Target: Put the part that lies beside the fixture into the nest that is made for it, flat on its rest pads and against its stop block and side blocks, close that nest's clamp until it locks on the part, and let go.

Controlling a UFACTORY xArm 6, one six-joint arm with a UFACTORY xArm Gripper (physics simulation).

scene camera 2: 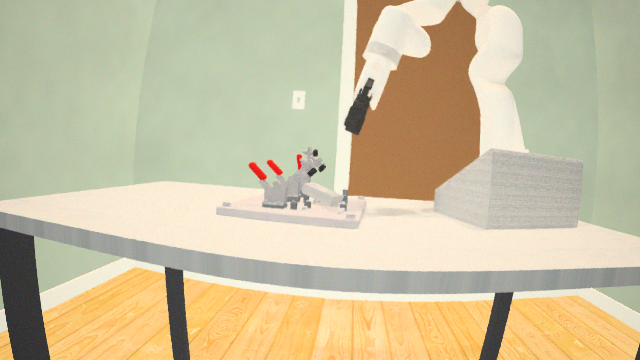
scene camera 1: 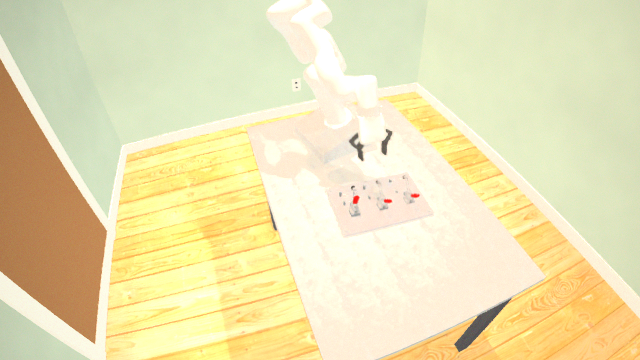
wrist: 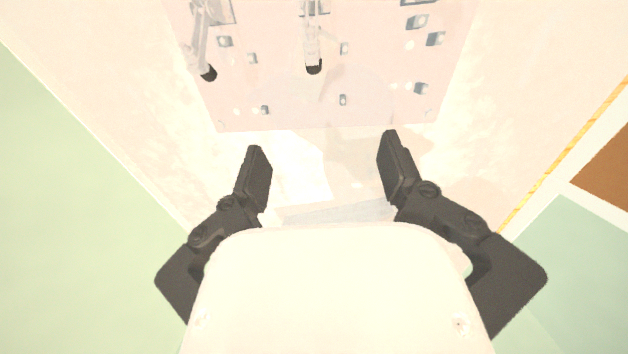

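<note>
The fixture plate carries three toggle clamps with red handles. In scene camera 2, a pale grey bar-like part is on the plate, slanting down toward small blocks at the robot side; whether it lies flat on its pads cannot be told. Its outline is washed out in scene camera 1 and the wrist view. Black clamp tips stand above the plate. My gripper is wide open and empty, above the table between the fixture and the robot base.
Red handles lean away from the robot on two clamps; the handle of the third stands more upright. Small dark blocks rise from the plate. The grey robot pedestal stands behind the gripper on the table.
</note>
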